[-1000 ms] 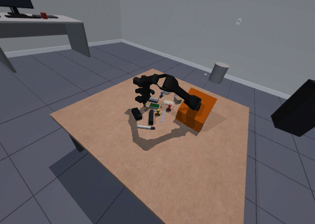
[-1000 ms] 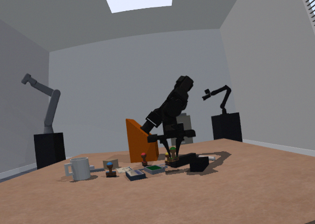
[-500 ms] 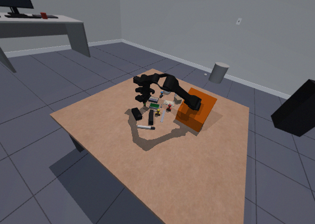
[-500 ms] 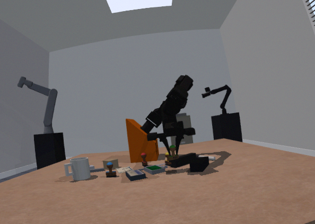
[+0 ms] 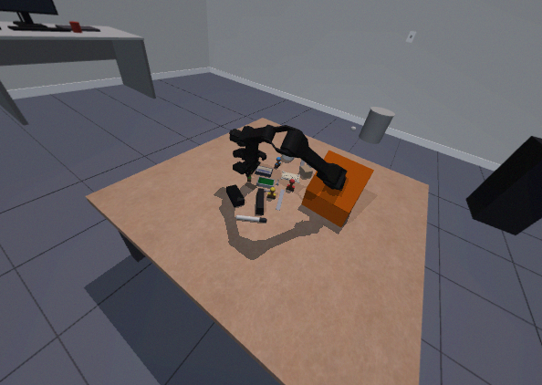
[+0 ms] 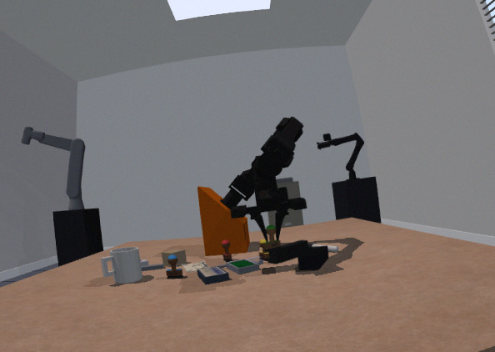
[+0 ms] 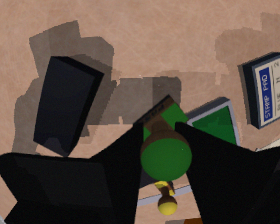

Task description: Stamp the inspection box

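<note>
Now: the green ink pad 60 mm behind my gripper tip, 80 mm to the right of it and 70 mm below it. The rest, counted from my gripper tip: ruler (180 mm behind, 20 mm to the right, 80 mm below); yellow-knobbed stamp (130 mm behind, 10 mm to the right, 60 mm below); green-knobbed stamp (right at my gripper tip).
</note>
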